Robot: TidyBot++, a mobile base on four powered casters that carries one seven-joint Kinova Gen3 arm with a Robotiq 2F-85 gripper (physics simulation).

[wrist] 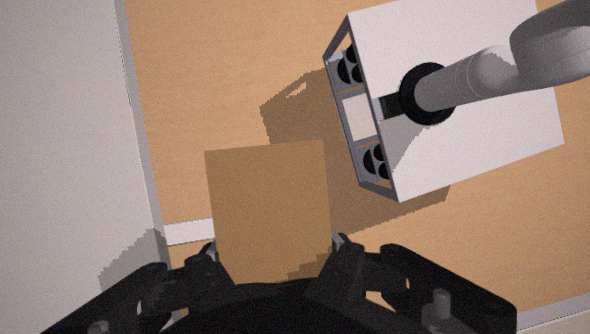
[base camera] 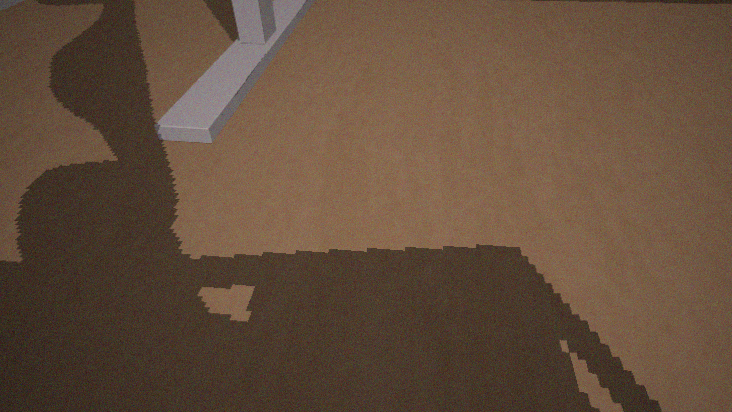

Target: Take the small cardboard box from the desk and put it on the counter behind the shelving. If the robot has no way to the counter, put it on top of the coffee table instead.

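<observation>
The small cardboard box is between the fingers of my gripper in the wrist view. The gripper is shut on it and holds it in the air above the floor, beside my own base. A pale grey desk top fills the left side of the wrist view; its edge runs down just left of the box. In the base camera view, a grey desk leg with a long foot stands on the floor at the upper left. The shelving, the counter and the coffee table cannot be made out in these views.
My white mobile base with its arm mount is at the upper right of the wrist view. Wooden floor lies around it, with dark shadows of the robot. A pale strip crosses the lower right corner of the wrist view.
</observation>
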